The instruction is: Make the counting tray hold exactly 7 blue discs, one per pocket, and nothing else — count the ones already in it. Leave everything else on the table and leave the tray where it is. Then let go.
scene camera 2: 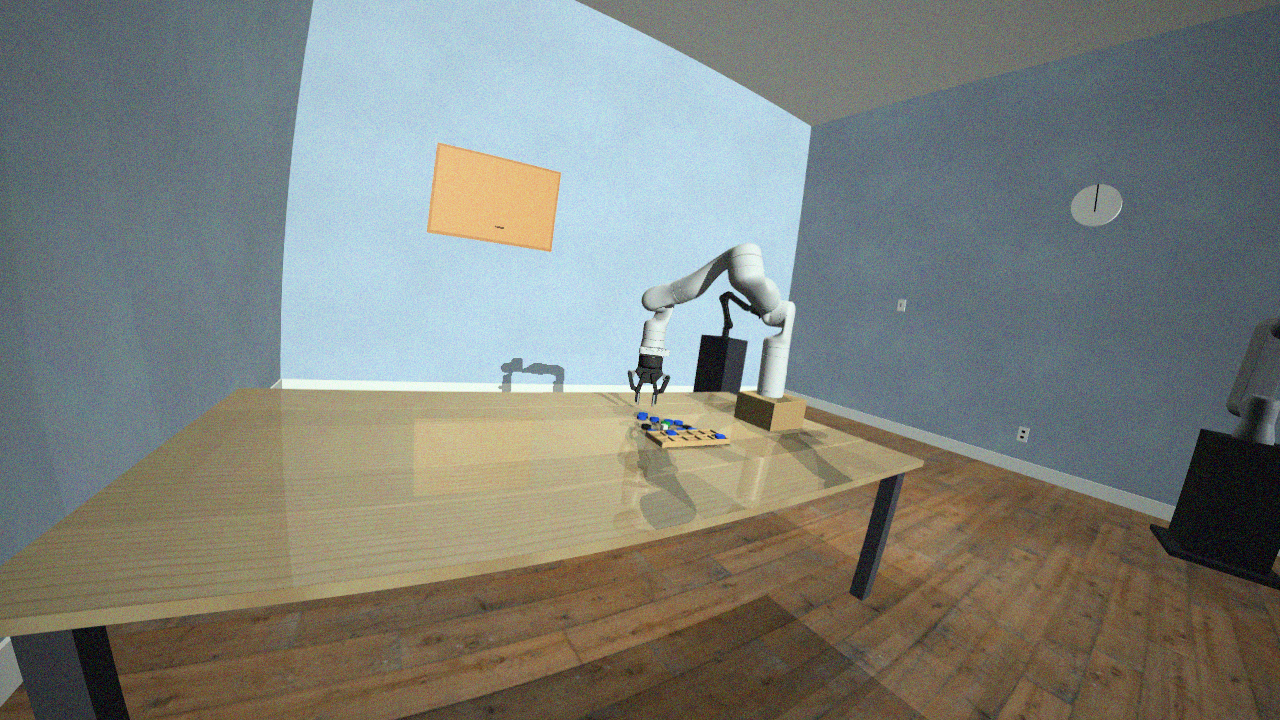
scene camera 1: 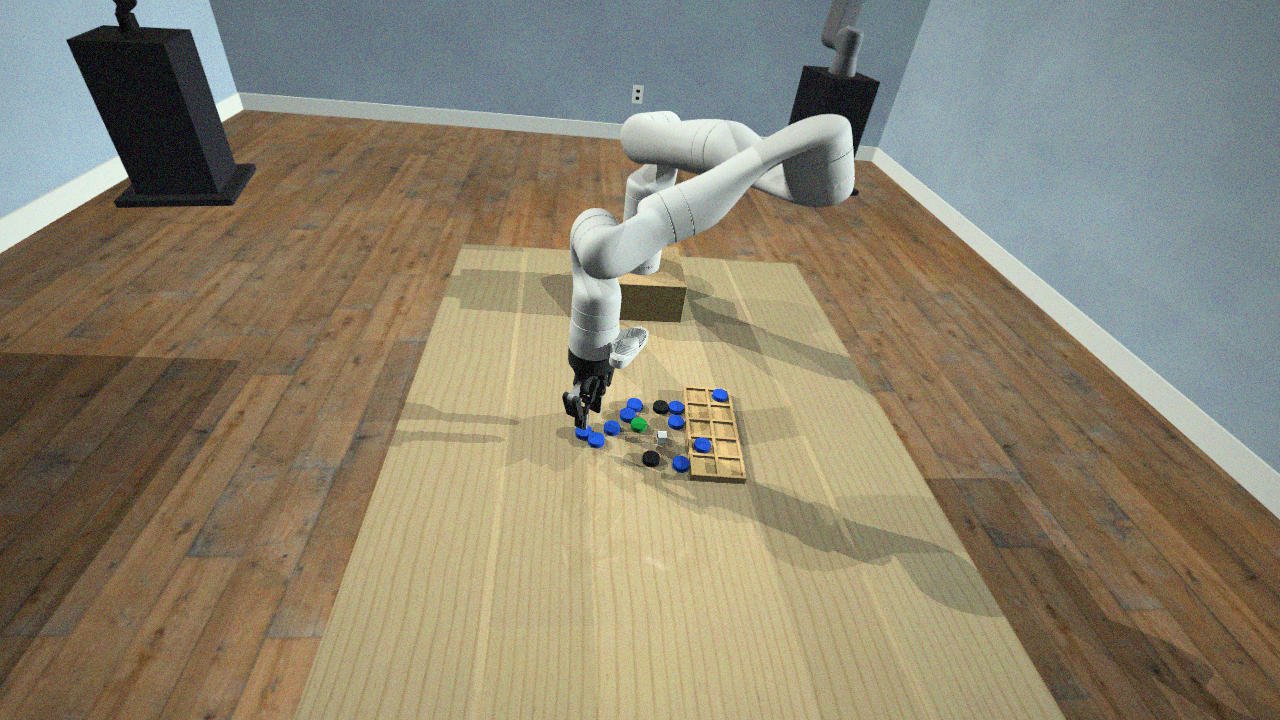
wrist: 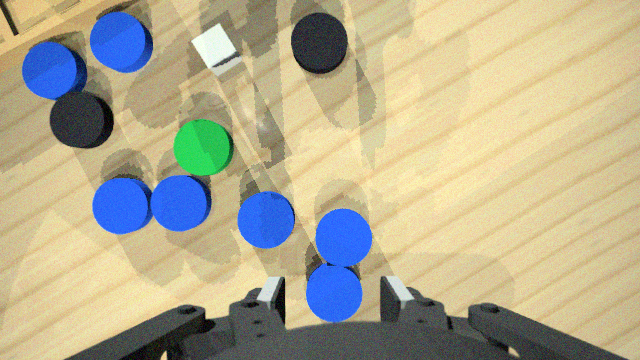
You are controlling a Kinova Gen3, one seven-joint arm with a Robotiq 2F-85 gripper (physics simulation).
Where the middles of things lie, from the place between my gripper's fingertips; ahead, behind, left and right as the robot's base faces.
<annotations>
I see my gripper 9 cm to the right of the green disc (wrist: 202,147) and 3 cm above it. Also, from my hand: wooden counting tray (scene camera 1: 706,418) (4 cm ahead, 22 cm to the left, 3 cm below); white cube (wrist: 215,47) (4 cm ahead, 12 cm to the left, 3 cm below).
</annotations>
